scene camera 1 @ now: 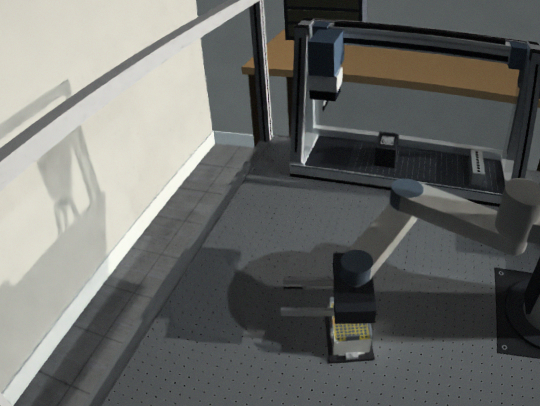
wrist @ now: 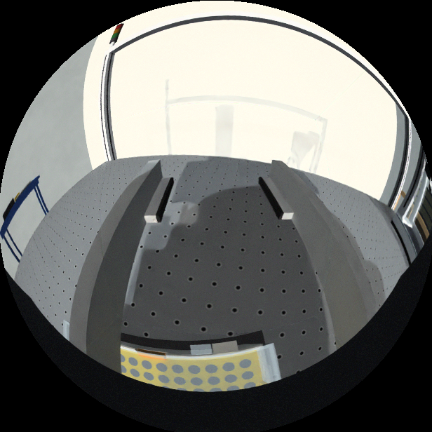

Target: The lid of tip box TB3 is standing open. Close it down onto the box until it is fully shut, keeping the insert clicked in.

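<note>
Tip box TB3 stands upright near the middle front in the scene view, partly under the dark gripper body. Its clear lid lies down over the top, and the yellow insert shows dulled and level through it. The lid's rear part is hidden, and I cannot tell whether it is fully seated. My gripper is shut, with a gap between its two long fingers and nothing held. The fingers point away past the box's left side; the gripper body is over the box.
A gantry machine stands behind, holding a black block and a white strip rack. A wooden table is beyond it. The perforated deck ends at a left edge before the pale wall.
</note>
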